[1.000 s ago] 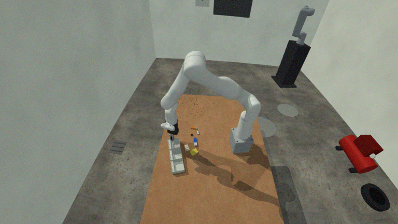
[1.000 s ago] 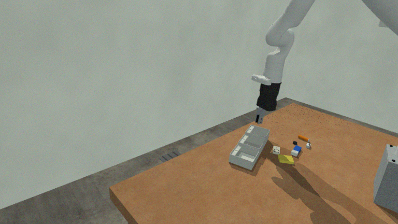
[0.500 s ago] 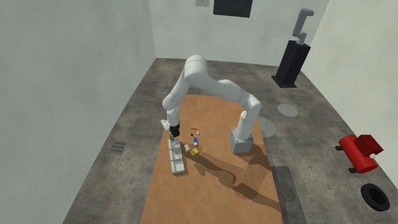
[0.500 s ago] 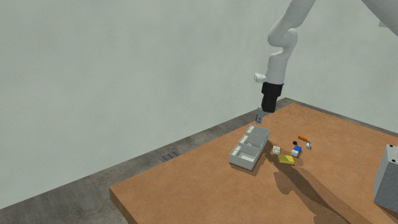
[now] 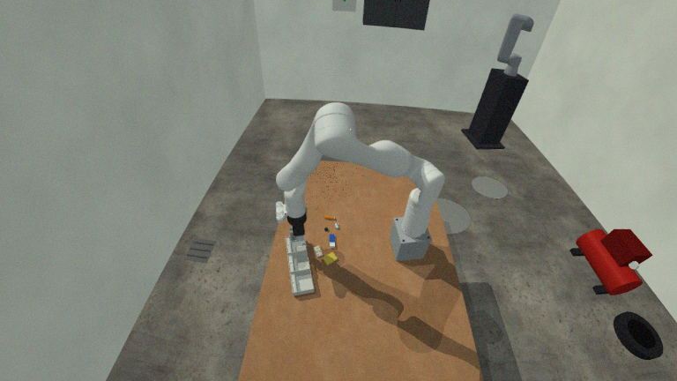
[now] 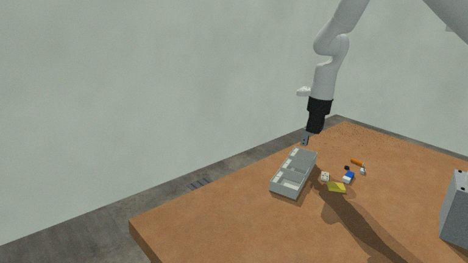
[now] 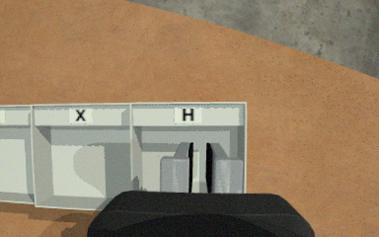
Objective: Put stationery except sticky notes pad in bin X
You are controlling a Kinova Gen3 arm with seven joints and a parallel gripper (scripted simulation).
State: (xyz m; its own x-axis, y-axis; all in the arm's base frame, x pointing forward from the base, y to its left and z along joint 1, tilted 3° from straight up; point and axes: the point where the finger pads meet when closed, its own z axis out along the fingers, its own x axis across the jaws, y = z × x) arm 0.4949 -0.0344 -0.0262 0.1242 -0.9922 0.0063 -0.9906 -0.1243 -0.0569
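Now: hand 90 mm to the right of the grey three-compartment bin, 70 mm above it and 20 mm past it. From my hand the other things lie so: sticky notes (150 mm behind, 90 mm below, 60 mm to the left); then white domino (100 mm behind, 90 mm below, 30 mm to the left); then eraser (170 mm behind, 90 mm below, 20 mm to the right).
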